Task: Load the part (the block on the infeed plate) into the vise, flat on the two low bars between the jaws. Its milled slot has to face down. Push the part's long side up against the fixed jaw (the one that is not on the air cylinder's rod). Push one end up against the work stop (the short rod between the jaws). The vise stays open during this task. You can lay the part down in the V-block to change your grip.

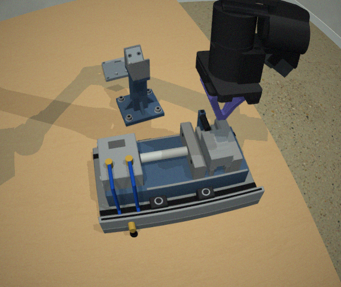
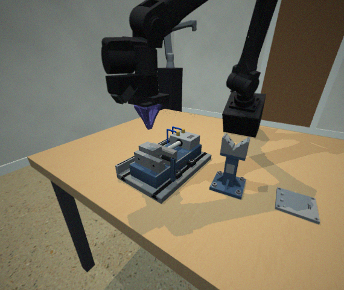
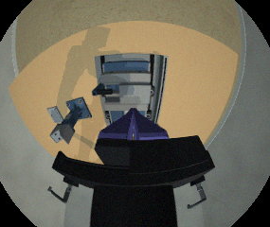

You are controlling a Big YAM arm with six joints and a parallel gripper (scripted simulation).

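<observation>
Right now my hand is 90 mm above the grey part. Round my hand: fixed jaw 30 mm ahead, 20 mm to the left, 100 mm below; black work stop 60 mm to the left, 80 mm below; moving jaw 40 mm behind, 20 mm to the left, 100 mm below.
</observation>
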